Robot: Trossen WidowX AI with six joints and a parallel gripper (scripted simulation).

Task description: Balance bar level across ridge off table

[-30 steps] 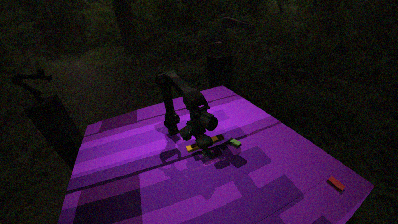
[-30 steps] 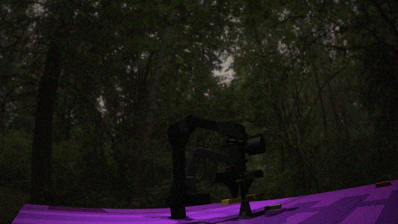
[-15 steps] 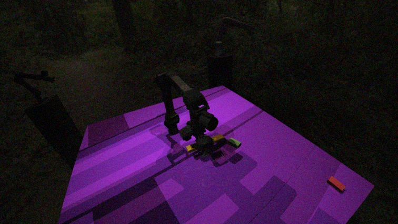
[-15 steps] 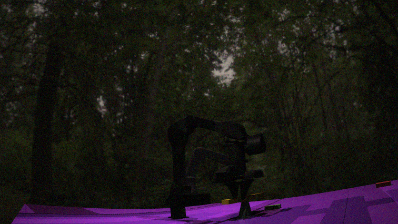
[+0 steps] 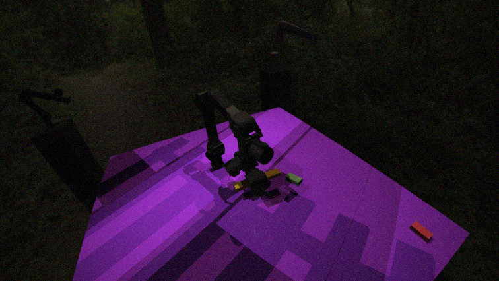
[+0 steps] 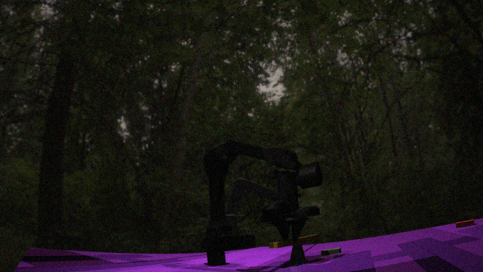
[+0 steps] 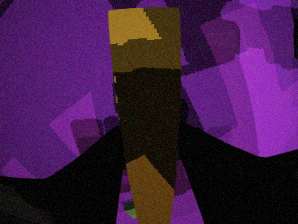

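My gripper tip is now 3 cm to the right of the yellow bar. From my gripper tip the other things lie so: red block: 47 cm ahead, 43 cm to the left, 7 cm below; then green block: 20 cm to the left, 7 cm below, 2 cm ahead.
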